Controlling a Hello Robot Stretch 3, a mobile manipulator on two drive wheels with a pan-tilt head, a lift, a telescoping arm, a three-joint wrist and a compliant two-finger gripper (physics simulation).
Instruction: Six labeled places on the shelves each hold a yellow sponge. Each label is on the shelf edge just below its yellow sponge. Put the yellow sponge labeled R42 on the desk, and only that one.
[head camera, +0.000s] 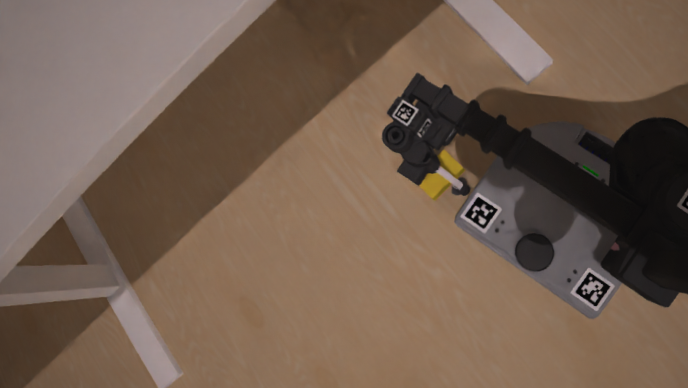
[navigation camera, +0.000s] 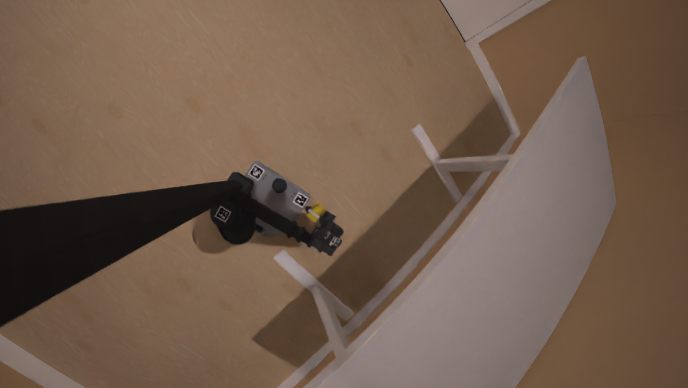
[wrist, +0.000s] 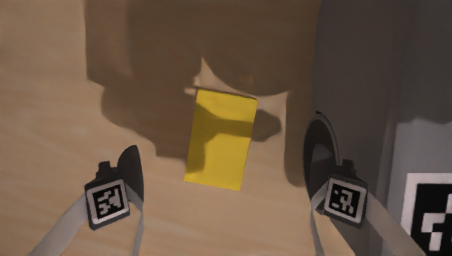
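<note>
A yellow sponge (head camera: 435, 186) (navigation camera: 318, 206) (wrist: 220, 142) lies on the wooden floor just beside my base. No label shows by it, so I cannot tell which sponge it is. My gripper (wrist: 226, 164) is open and points down above the sponge. In the wrist view the sponge lies between the two separated fingertips, with bare floor showing on both sides of it. In the head view one finger crosses over the sponge and the other is hidden. The white desk (head camera: 100, 75) (navigation camera: 475, 280) stands beyond the gripper. The shelves and the label R42 do not show.
My grey base (head camera: 575, 260) (navigation camera: 275, 200) (wrist: 425, 145) is close to the sponge, right of the right finger in the wrist view. White desk legs (head camera: 145, 330) (navigation camera: 295, 267) reach out over the floor on either side. The black arm (head camera: 575, 175) extends over the base.
</note>
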